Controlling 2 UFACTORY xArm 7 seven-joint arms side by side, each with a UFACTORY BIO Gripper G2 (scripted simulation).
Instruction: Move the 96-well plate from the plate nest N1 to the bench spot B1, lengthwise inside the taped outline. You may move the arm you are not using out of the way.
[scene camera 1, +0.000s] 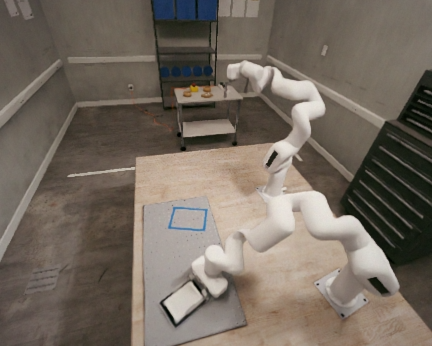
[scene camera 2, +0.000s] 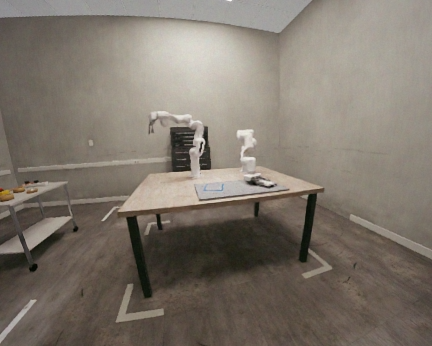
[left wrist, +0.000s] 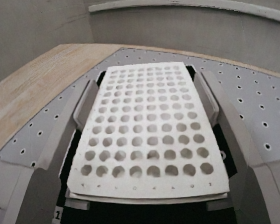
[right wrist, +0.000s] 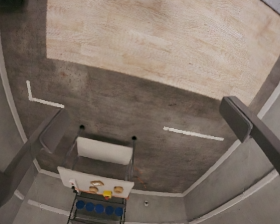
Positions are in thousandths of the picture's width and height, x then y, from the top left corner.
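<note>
A white 96-well plate (left wrist: 577, 426) is visible; in the right wrist view the plate is out of frame. The left gripper (scene camera 1: 416, 874) is visible as well.
</note>
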